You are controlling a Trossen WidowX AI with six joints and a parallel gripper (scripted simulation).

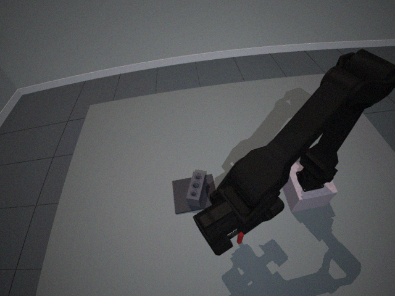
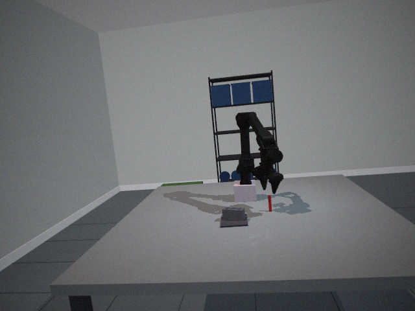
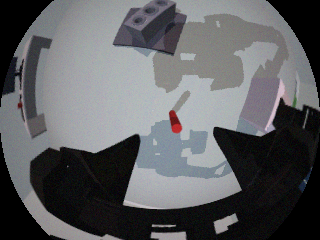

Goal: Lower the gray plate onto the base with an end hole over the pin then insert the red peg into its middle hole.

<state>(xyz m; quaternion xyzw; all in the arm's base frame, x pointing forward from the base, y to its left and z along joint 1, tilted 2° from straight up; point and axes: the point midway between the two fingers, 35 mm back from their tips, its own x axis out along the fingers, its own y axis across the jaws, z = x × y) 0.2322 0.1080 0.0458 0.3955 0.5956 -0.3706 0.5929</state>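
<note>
Right now the red peg is 60 mm below my gripper tip. Also, from my gripper tip: gray plate: 180 mm to the right, 100 mm ahead, 50 mm below; then dark square base: 160 mm to the right, 110 mm ahead, 90 mm below.
</note>
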